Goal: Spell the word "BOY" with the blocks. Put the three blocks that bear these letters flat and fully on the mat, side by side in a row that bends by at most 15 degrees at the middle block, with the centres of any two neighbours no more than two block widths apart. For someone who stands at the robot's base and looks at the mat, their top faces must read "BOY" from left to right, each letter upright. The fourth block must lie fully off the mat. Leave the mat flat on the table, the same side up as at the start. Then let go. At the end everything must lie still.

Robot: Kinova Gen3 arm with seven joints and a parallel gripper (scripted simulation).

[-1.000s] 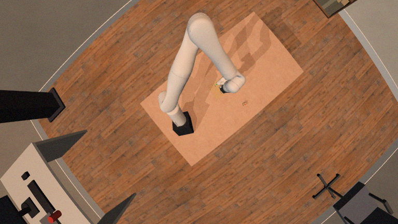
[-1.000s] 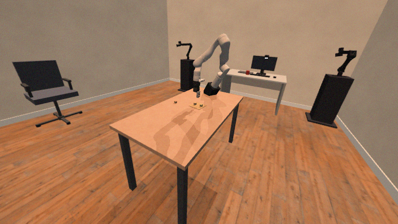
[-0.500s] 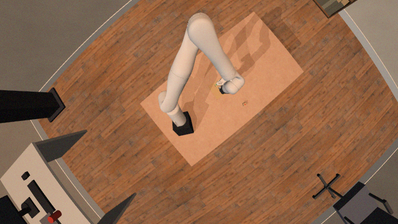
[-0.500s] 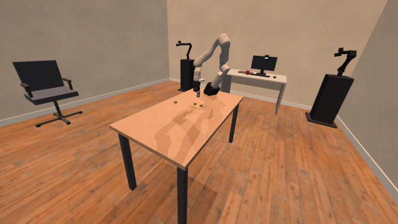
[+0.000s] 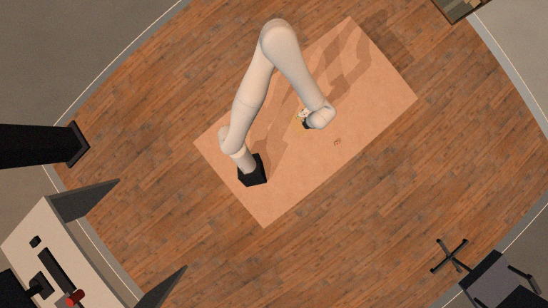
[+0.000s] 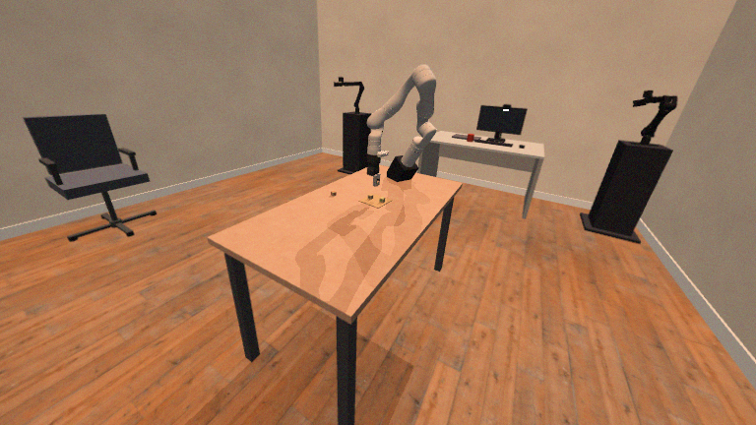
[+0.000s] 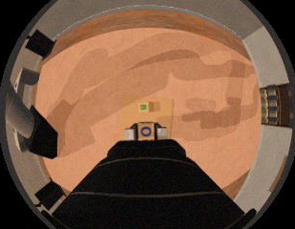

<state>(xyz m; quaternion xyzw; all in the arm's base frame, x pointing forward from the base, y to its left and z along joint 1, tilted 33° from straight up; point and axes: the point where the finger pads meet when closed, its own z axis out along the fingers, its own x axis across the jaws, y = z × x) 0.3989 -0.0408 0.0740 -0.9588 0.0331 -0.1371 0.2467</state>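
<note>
Right now the mat is 11 cm below my hand.
</note>
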